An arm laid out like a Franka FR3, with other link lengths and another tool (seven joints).
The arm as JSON. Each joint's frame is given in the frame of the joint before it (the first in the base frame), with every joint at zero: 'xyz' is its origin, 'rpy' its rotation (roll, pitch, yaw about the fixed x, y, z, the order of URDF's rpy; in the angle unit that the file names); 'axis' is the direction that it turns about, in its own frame. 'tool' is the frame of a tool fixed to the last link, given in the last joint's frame.
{
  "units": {
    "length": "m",
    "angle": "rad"
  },
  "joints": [
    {
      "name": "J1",
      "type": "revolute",
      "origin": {
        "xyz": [
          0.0,
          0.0,
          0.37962
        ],
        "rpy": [
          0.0,
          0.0,
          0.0
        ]
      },
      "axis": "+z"
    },
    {
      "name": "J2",
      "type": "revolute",
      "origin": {
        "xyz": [
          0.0,
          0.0,
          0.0
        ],
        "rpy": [
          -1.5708,
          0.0,
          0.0
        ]
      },
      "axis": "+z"
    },
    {
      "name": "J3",
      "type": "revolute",
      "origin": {
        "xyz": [
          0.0,
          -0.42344,
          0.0
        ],
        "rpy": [
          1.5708,
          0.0,
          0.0
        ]
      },
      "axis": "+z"
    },
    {
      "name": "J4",
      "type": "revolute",
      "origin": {
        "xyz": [
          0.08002,
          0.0,
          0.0
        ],
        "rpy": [
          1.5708,
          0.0,
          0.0
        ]
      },
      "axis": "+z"
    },
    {
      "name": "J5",
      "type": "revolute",
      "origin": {
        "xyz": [
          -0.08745,
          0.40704,
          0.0
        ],
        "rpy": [
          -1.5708,
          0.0,
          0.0
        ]
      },
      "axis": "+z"
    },
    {
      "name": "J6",
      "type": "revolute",
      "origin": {
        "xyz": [
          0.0,
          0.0,
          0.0
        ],
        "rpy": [
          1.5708,
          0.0,
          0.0
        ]
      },
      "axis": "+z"
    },
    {
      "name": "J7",
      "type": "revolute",
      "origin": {
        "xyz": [
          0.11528,
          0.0,
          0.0
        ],
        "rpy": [
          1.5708,
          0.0,
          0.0
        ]
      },
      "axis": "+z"
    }
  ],
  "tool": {
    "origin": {
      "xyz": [
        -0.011,
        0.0,
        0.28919
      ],
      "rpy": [
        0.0,
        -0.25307,
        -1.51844
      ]
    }
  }
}
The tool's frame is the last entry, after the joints.
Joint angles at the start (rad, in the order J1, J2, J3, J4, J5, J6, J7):
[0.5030 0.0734 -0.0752 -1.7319 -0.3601 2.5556 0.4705]
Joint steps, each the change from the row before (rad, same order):
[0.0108 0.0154 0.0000 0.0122 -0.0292 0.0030 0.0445]
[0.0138 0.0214 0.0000 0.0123 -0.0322 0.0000 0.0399]
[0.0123 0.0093 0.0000 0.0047 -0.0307 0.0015 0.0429]
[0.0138 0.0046 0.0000 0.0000 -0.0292 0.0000 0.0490]
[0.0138 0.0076 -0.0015 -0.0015 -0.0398 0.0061 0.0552]
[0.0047 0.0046 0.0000 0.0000 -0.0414 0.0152 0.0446]
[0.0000 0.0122 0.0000 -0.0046 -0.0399 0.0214 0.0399]
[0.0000 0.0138 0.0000 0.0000 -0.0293 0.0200 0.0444]
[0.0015 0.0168 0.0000 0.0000 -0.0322 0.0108 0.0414]
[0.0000 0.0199 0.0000 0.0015 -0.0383 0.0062 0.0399]
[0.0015 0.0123 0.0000 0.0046 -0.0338 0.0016 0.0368]
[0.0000 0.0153 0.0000 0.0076 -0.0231 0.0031 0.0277]
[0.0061 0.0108 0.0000 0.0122 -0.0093 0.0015 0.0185]
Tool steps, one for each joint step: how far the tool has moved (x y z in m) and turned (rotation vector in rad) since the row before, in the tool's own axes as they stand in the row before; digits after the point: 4 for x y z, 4 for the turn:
[0.0104 0.0010 0.0023 -0.0050 -0.0058 0.0128]
[0.0137 -0.0029 0.0057 -0.0014 -0.0078 0.0007]
[0.0100 -0.0019 0.0003 -0.0049 -0.0053 0.0087]
[0.0099 -0.0035 -0.0017 -0.0020 -0.0038 0.0148]
[0.0102 -0.0040 0.0005 -0.0077 -0.0061 0.0129]
[0.0055 0.0017 -0.0006 -0.0203 -0.0032 0.0104]
[0.0058 -0.0030 0.0068 -0.0143 -0.0039 0.0040]
[0.0067 -0.0021 0.0061 -0.0082 0.0010 0.0168]
[0.0067 -0.0061 0.0088 -0.0027 -0.0057 0.0073]
[0.0054 -0.0075 0.0116 -0.0028 -0.0120 0.0002]
[0.0040 -0.0028 0.0057 -0.0069 -0.0092 0.0049]
[0.0044 -0.0025 0.0069 -0.0035 -0.0060 0.0050]
[0.0076 0.0007 -0.0001 -0.0043 0.0040 0.0076]

